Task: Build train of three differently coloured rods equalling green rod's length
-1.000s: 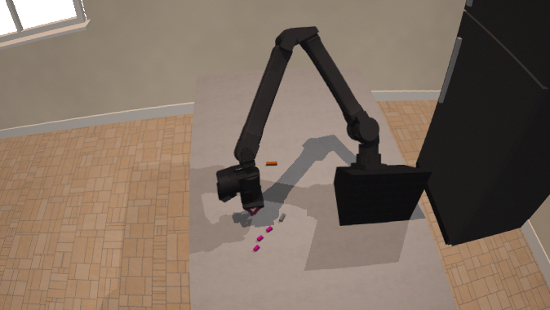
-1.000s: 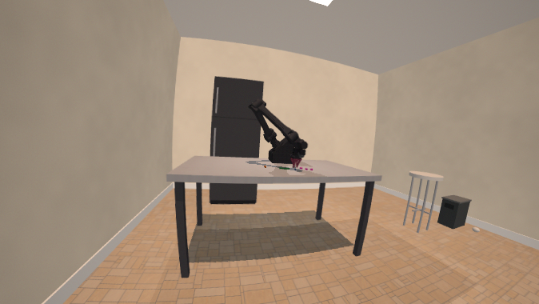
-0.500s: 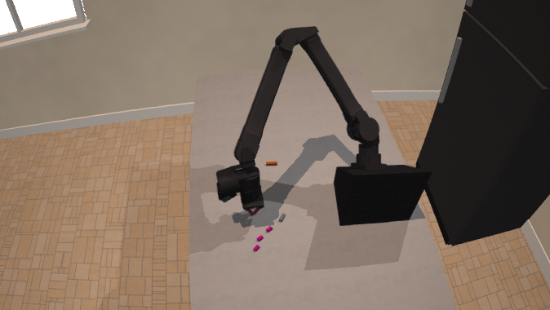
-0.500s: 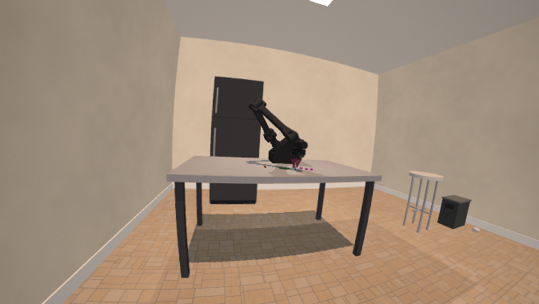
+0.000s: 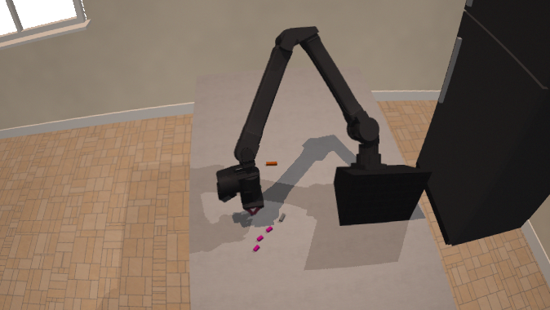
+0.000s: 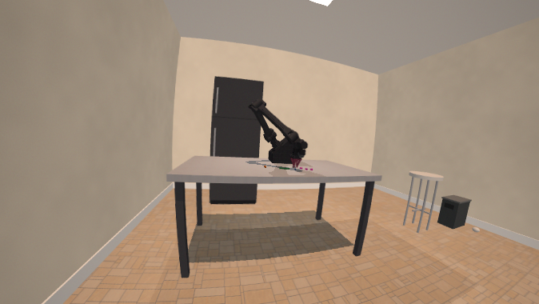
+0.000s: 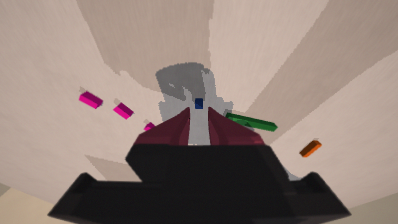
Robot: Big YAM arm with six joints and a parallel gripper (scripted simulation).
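Right now my hand is 2 cm above the blue rod. Also, from my hand: green rod: 3 cm behind, 8 cm to the right, 2 cm below; then orange rod: 10 cm behind, 21 cm to the right, 2 cm below; then grey rod: 9 cm behind, 4 cm to the left, 2 cm below.
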